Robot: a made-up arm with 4 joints. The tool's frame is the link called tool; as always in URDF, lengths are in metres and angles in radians.
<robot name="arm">
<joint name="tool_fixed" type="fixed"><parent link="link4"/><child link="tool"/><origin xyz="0.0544 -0.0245 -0.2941" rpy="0 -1.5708 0"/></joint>
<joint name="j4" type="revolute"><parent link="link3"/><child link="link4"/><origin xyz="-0.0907 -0.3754 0.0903" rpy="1.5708 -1.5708 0"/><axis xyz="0 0 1"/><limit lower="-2.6" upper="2.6"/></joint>
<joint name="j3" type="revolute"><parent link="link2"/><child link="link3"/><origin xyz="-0.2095 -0.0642 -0.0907" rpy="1.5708 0 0"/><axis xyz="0 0 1"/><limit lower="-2.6" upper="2.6"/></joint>
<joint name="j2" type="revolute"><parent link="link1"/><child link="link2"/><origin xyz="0.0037 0.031 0.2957" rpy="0 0 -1.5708"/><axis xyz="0 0 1"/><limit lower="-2.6" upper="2.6"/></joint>
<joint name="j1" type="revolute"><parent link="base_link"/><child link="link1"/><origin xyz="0 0 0.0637" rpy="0 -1.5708 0"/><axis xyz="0 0 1"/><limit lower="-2.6" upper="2.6"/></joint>
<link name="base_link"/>
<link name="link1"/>
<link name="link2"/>
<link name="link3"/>
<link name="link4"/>
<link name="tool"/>
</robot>
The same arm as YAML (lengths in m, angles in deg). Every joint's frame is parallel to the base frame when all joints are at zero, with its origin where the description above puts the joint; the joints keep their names.
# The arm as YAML. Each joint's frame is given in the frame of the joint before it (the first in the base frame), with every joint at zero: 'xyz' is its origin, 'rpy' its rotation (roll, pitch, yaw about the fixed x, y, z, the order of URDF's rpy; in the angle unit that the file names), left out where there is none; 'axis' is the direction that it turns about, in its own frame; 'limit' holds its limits. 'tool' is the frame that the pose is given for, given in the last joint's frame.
units:
  length: m
  angle: deg
joints:
  - name: j1
    type: revolute
    origin:
      xyz: [0.0, 0.0, 0.0637]
    axis: [-1.0, 0.0, 0.0]
    limit:
      lower: -148.97
      upper: 148.97
  - name: j2
    type: revolute
    origin:
      xyz: [-0.2957, 0.031, 0.0037]
    axis: [-1.0, 0.0, 0.0]
    limit:
      lower: -148.97
      upper: 148.97
  - name: j3
    type: revolute
    origin:
      xyz: [0.0907, 0.2095, -0.0642]
    axis: [0.0, 0.0, -1.0]
    limit:
      lower: -148.97
      upper: 148.97
  - name: j4
    type: revolute
    origin:
      xyz: [0.3754, 0.0907, -0.0903]
    axis: [1.0, 0.0, 0.0]
    limit:
      lower: -148.97
      upper: 148.97
tool:
  origin:
    xyz: [-0.2941, -0.0245, -0.0544]
    rpy: [0.0, 0.0, 0.0]

